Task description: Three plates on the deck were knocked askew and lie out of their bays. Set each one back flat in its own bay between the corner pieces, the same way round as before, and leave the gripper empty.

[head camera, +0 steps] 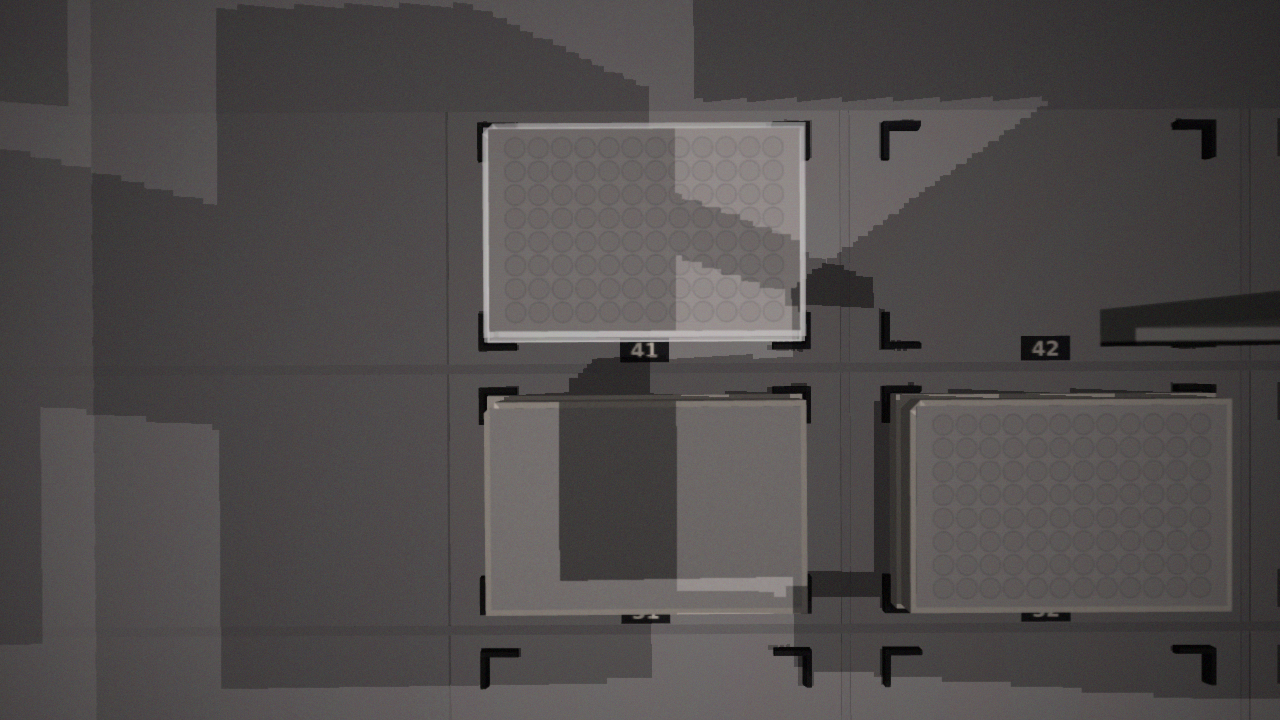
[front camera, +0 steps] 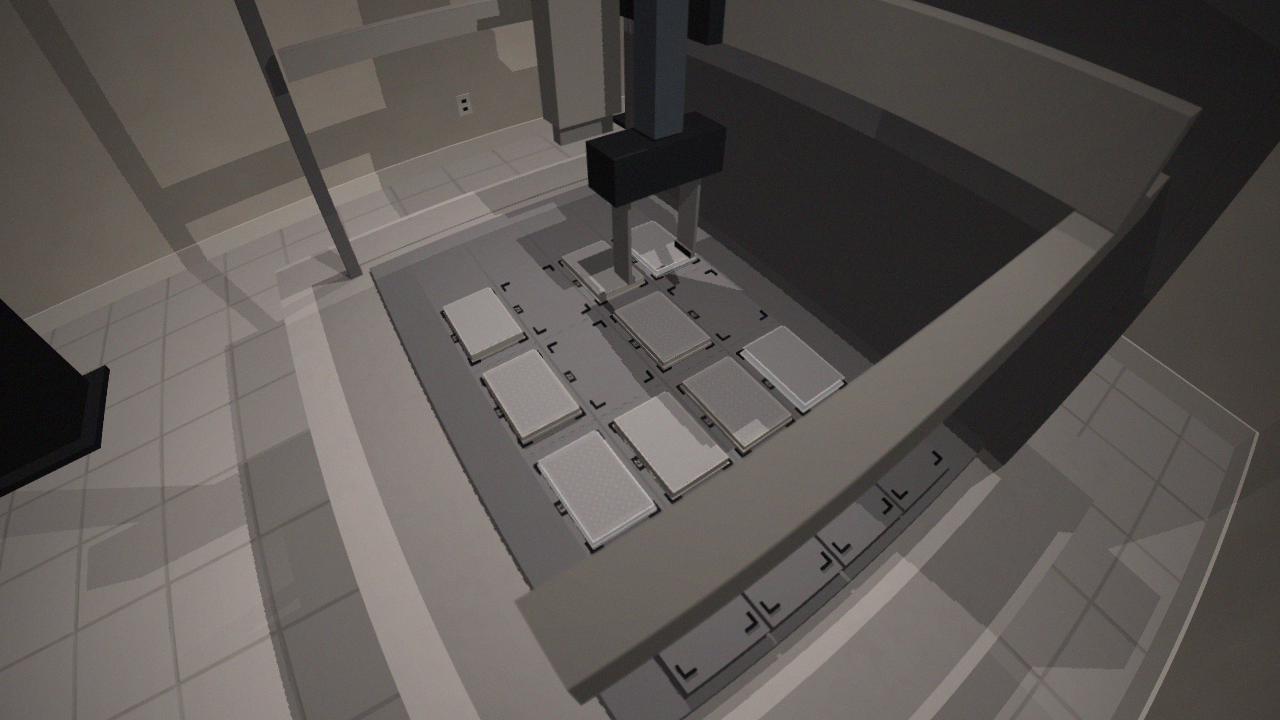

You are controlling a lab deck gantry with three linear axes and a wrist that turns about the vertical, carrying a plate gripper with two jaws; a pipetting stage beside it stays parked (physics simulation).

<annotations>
clear-rimmed plate: front camera 791,366; not seen in the head camera view (out of frame)
grey plate: head camera; front camera
clear-edged plate: front camera 602,497; not seen in the head camera view (out of frame)
welled plate: head camera; front camera
same spot on welled plate: (head camera: 1116,501) = (front camera: 669,330)
same spot on grey plate: (head camera: 686,503) = (front camera: 607,270)
</annotations>
